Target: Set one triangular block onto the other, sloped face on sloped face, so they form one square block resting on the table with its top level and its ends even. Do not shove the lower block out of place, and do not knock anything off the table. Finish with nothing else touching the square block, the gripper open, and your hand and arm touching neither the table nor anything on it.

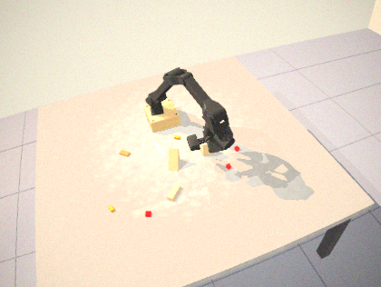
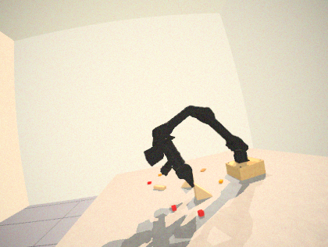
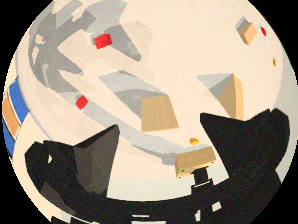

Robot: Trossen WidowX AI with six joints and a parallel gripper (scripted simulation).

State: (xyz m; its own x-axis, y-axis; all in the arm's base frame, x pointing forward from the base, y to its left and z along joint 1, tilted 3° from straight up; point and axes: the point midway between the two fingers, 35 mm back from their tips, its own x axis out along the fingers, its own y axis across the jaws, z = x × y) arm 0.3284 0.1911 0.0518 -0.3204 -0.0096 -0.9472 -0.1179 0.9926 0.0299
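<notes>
The tan triangular block is 30 mm behind my gripper tip and 50 mm below it. From my gripper tip the other things lie so: flat tan bar: 160 mm ahead, 180 mm to the right, 60 mm below.
</notes>
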